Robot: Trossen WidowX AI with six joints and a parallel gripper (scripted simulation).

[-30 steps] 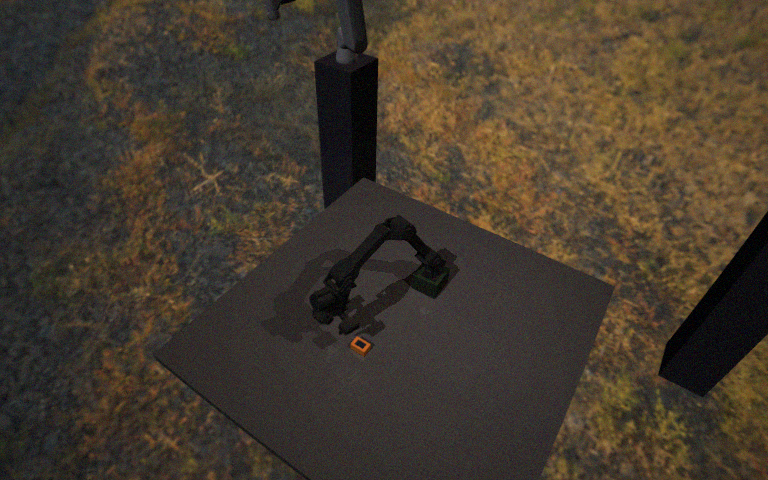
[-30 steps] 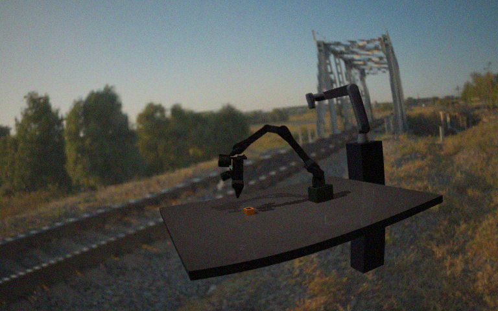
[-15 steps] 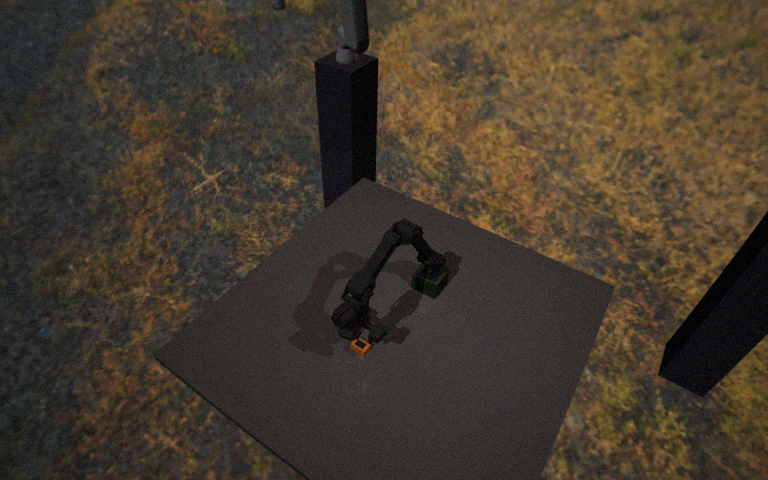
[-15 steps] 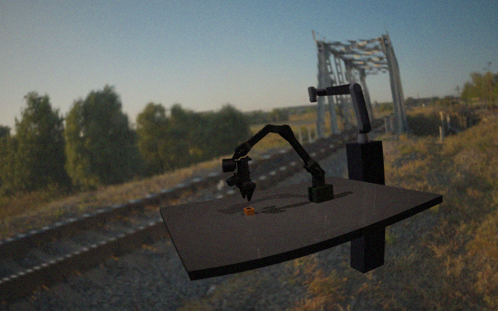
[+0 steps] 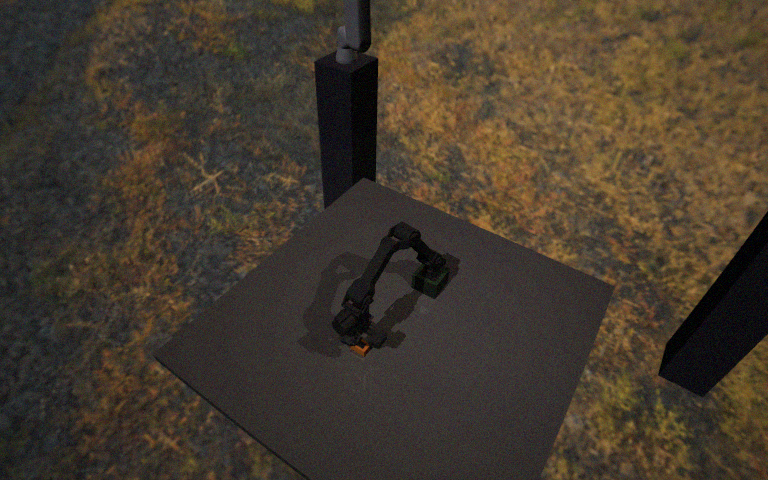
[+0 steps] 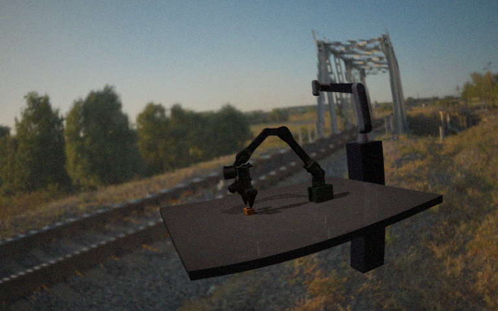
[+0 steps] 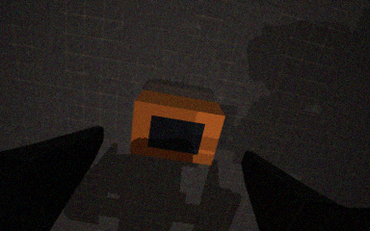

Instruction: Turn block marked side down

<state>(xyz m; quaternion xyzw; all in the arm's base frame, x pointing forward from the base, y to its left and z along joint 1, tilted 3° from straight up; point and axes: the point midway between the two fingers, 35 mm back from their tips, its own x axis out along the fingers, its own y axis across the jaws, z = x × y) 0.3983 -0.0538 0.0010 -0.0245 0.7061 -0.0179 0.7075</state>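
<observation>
My gripper tip is 20 mm above the orange block.
</observation>
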